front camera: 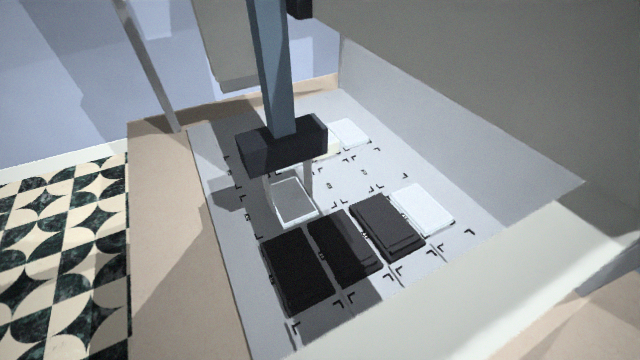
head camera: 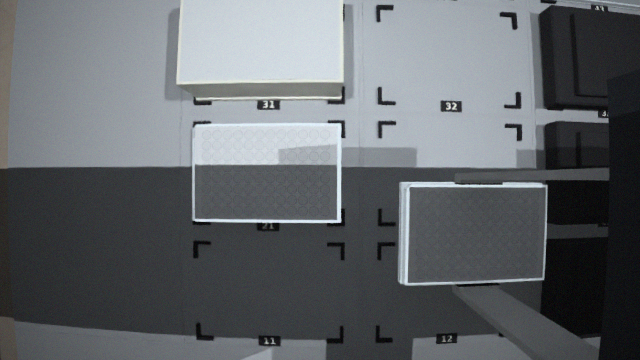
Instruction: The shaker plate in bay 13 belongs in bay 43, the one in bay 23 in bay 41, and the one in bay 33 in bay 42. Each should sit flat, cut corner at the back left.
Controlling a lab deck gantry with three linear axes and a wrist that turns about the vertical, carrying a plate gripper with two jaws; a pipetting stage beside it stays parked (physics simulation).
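Seen in the pictures: gripper, fingertip midpoint: (front camera: 290,200) (head camera: 474,232); robot's base at its link origin: (front camera: 225,158) (head camera: 201,335).
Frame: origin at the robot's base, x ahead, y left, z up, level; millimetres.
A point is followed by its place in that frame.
Observation:
My gripper (front camera: 291,202) @[x 240, y 100, z 17 mm] (head camera: 478,234) @[x 240, y 100, z 17 mm] is shut on a clear-walled shaker plate (front camera: 295,220) @[x 302, y 86, z 22 mm] (head camera: 475,235) @[x 237, y 99, z 24 mm], held level above the deck around bays 12 and 22. The dark shakers in bay 13 (front camera: 297,272) @[x 412, y 42, z 24 mm], bay 23 (front camera: 345,247) @[x 409, y 148, z 24 mm] and bay 33 (front camera: 387,227) @[x 409, y 252, z 24 mm] (head camera: 590,57) @[x 350, y 254, z 24 mm] carry no plate. One white plate (front camera: 422,210) @[x 405, y 356, z 14 mm] lies flat in bay 43, and another white plate (front camera: 348,132) @[x 72, y 363, z 14 mm] lies flat in bay 41. Corner marks of bay 42 (front camera: 405,175) @[x 289, y 408, z 1 mm] show between them. The cut corners are too small to make out.
A tall cream box (front camera: 332,145) @[x 127, y 276, z 35 mm] (head camera: 260,45) @[x 65, y 244, z 42 mm] stands in bay 31. Another clear plate (head camera: 267,172) @[x 66, y 150, z 14 mm] lies in bay 21, mostly hidden by the gripper body in the front view. The pale parked pipetting stage (front camera: 227,50) hangs behind the gripper column.

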